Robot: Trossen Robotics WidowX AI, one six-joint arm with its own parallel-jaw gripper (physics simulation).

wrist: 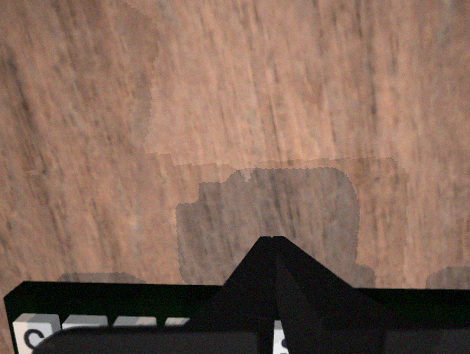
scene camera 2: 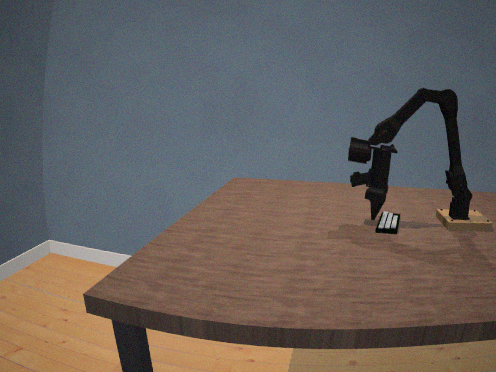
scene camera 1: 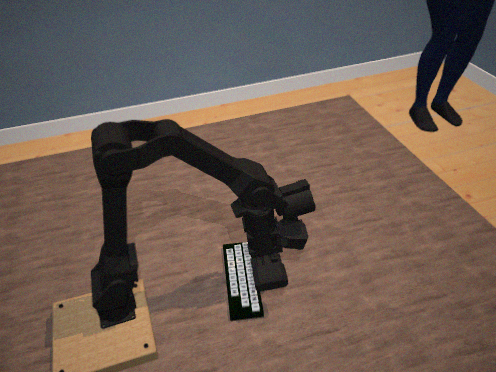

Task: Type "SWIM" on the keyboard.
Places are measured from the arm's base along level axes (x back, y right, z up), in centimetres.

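Where they show: gripper, fingertip midpoint: [wrist: 271, 248] [scene camera 2: 372, 219]; arm's base, link origin: [scene camera 2: 458, 217] [scene camera 1: 116, 310].
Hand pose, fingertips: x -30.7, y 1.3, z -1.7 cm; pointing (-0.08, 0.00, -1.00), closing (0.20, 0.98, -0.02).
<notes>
Things, the pixels of their centre, and the offset from my fingertips. Level surfaces: height alone.
- keyboard, body centre: [scene camera 1: 241, 277] [scene camera 2: 389, 221] dx +5.1, dy -1.5, dz -0.1 cm
- looks like C, body centre: [wrist: 38, 335] dx +1.4, dy -9.2, dz +0.4 cm
- brown table, surface height: dz -0.9 cm
The keyboard [scene camera 1: 243, 312] [scene camera 2: 388, 223] [wrist: 125, 296] is a narrow black board with rows of white letter keys, lying flat on the table. My gripper [scene camera 2: 373, 218] [wrist: 271, 248] is shut and empty, pointing down. It is at the keyboard's long side away from the arm's base. In the wrist view its tips overlap the table beyond the keyboard's edge. In the scene camera 1 view the gripper body hides part of the keys. A key that looks like C [wrist: 34, 336] shows at the lower left of the wrist view; the fingers cover most of the other keys there.
The arm stands on a light wooden base plate [scene camera 1: 105, 350] [scene camera 2: 467, 220], on the brown table [scene camera 1: 350, 280] [scene camera 2: 240, 270] [wrist: 250, 75]. A person's legs [scene camera 1: 442, 65] show beyond the table in the scene camera 1 view. The arm's shadow falls across the table.
</notes>
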